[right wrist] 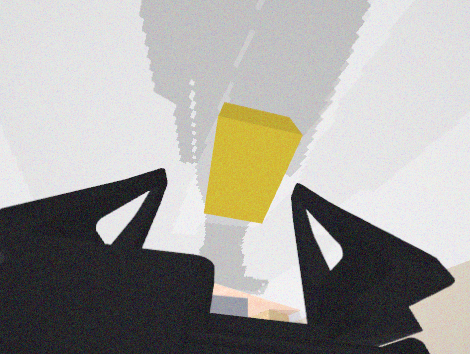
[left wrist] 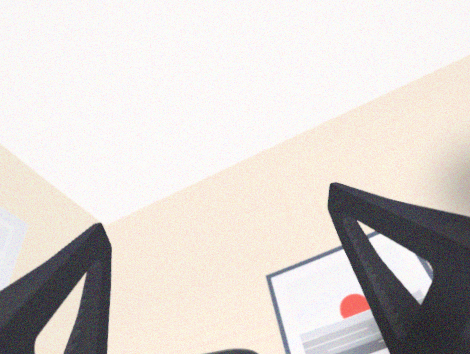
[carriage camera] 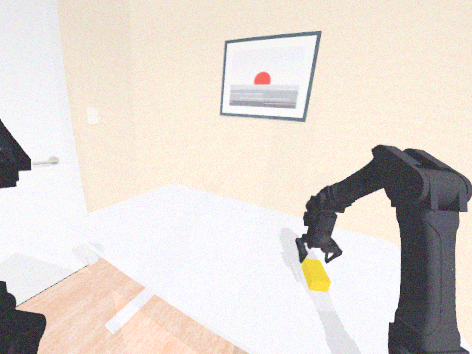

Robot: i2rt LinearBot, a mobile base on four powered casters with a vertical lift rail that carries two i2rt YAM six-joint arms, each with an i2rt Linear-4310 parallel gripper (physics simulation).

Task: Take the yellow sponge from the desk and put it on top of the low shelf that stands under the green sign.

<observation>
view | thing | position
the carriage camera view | my right gripper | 313,262
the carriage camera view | white desk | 234,267
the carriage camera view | white door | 51,193
</observation>
